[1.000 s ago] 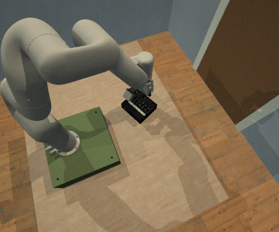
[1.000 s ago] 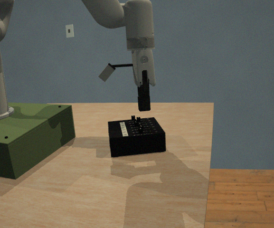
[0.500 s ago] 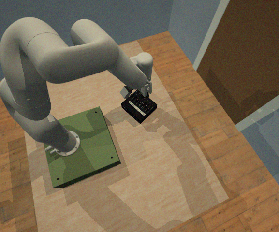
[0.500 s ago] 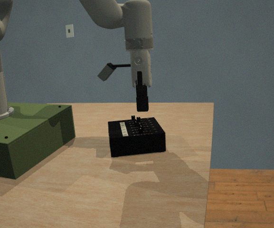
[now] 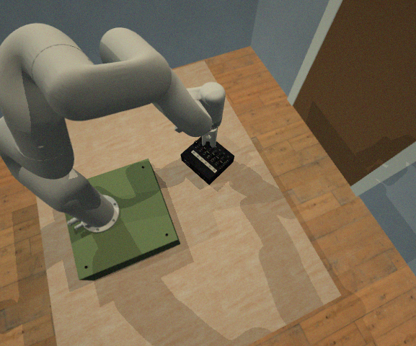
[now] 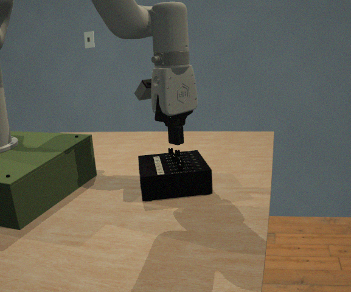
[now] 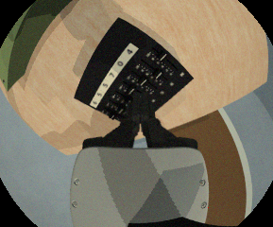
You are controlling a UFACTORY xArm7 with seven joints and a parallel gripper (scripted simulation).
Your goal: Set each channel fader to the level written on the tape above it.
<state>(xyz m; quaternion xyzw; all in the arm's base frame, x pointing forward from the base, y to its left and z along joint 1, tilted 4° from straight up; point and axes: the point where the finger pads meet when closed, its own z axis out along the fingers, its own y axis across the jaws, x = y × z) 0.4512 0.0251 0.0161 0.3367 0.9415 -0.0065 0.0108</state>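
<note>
Right now the fader cap is 50 mm below my hand, 10 mm to the right of it and 10 mm behind it. From my hand the other things lie so: master fader (60 mm to the left, 50 mm below, 20 mm behind).
</note>
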